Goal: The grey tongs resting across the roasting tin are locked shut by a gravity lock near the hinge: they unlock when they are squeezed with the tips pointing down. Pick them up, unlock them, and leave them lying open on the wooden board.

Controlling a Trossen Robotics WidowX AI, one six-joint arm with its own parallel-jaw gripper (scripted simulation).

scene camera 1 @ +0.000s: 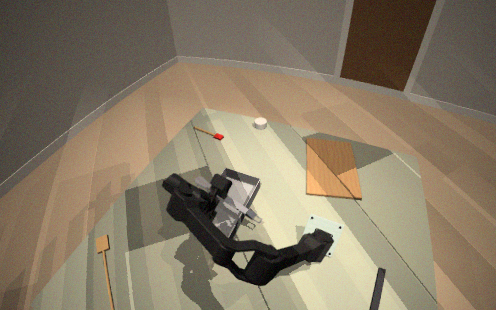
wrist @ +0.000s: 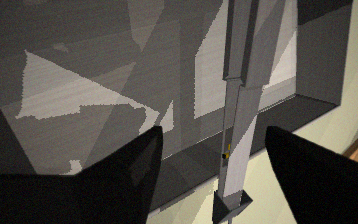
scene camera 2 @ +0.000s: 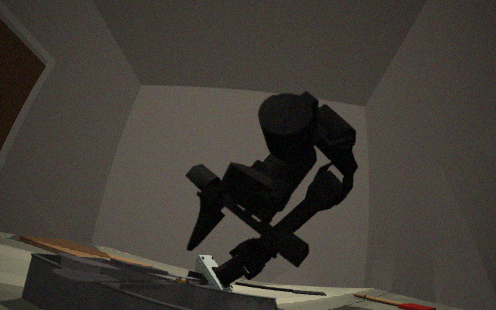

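Gripper in the pictures, the wrist view included. Wooden board pictured. Roasting tin, too.
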